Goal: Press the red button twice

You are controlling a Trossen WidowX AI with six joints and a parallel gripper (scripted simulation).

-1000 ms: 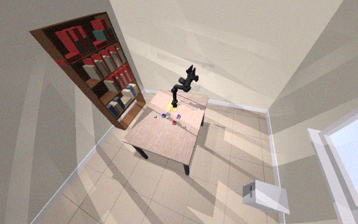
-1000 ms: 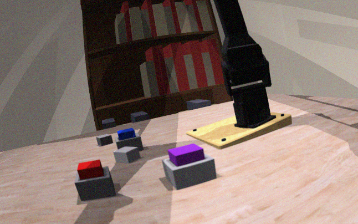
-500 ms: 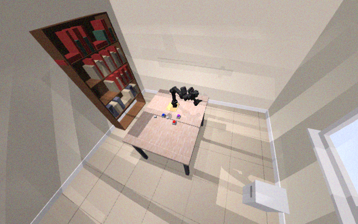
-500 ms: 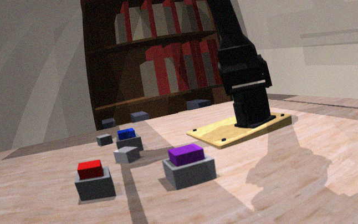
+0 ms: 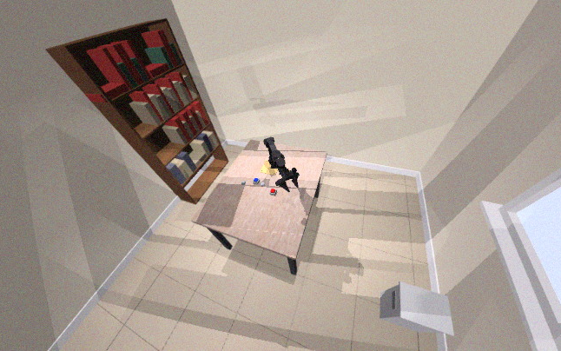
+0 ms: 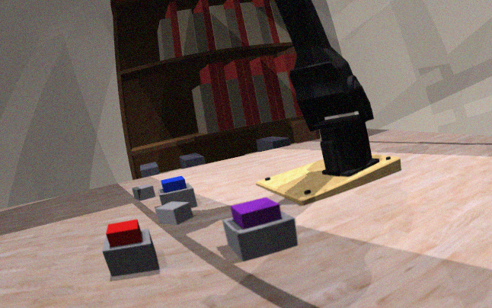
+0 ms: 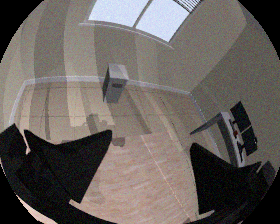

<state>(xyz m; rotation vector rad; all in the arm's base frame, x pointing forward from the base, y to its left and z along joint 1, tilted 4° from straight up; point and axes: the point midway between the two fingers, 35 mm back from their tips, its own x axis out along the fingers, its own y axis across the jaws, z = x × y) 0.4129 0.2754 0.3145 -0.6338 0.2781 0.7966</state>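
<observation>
Now: the red button 15 cm behind my gripper tip, 22 cm to the right of it and 26 cm below it. From my gripper tip the other things lie so: purple button 26 cm behind, 18 cm to the right, 26 cm below.
</observation>
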